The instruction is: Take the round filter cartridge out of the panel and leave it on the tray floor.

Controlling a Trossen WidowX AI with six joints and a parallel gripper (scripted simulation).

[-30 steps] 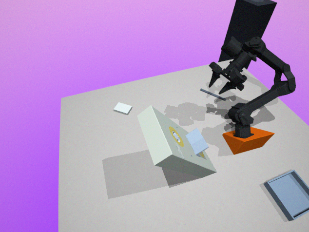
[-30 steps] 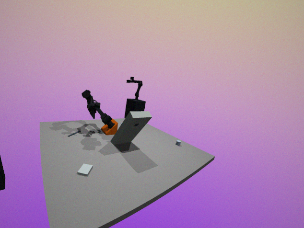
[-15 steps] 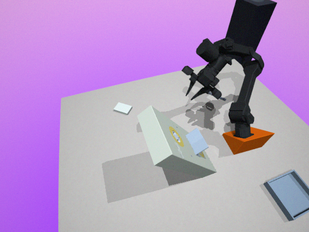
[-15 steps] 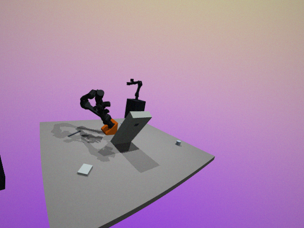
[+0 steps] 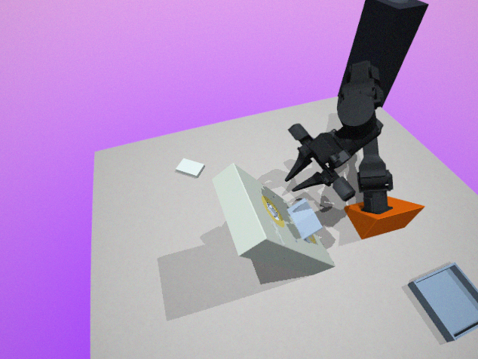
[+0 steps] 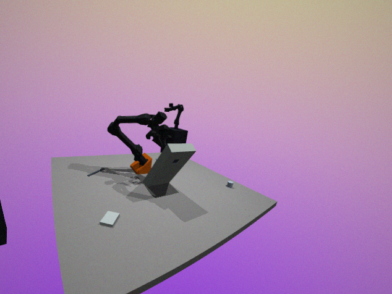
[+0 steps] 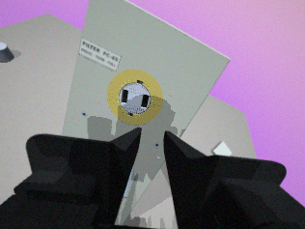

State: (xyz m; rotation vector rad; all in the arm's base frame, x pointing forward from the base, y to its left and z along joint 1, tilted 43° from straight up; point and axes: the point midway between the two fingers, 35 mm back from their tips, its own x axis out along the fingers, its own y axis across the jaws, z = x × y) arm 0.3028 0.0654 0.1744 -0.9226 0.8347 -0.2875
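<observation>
The round grey filter cartridge lies 70 mm ahead of my gripper tip, 30 mm to the left of it and 30 mm below it. The rest, counted from my gripper tip: pale green service panel (110 mm below, 30 mm to the left, 20 mm ahead); then white flat block (400 mm to the right, 280 mm below, 140 mm ahead); then blue-grey tray (360 mm to the left, 330 mm behind, 270 mm below).
</observation>
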